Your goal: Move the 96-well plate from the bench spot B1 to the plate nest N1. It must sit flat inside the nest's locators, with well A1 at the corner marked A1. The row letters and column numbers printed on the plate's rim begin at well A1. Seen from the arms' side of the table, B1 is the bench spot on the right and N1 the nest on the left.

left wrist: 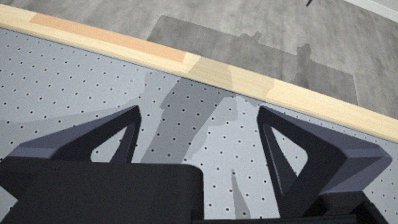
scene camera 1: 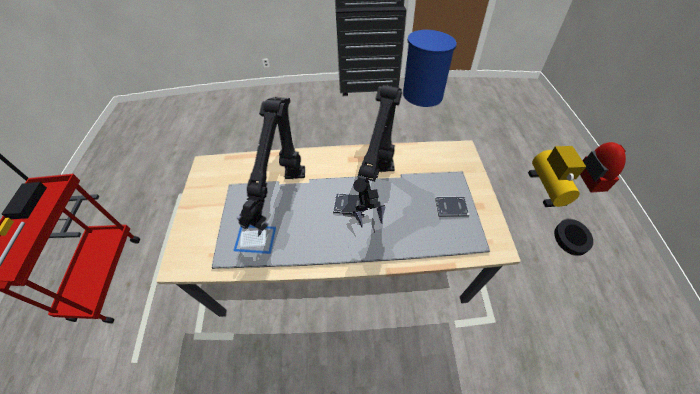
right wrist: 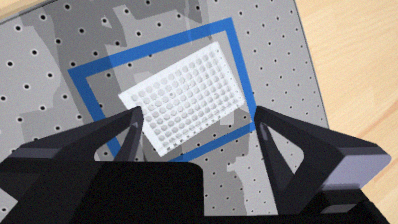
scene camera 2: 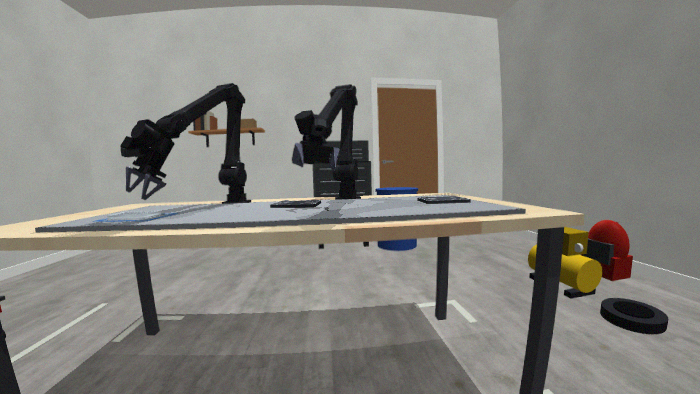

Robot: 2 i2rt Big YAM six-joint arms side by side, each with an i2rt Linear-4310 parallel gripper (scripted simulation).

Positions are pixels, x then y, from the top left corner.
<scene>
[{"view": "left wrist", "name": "my left gripper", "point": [199,112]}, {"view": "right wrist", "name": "my right gripper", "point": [198,112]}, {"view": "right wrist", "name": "white 96-well plate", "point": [187,107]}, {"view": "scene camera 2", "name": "my left gripper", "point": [319,167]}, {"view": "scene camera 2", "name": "my right gripper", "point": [135,195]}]
</scene>
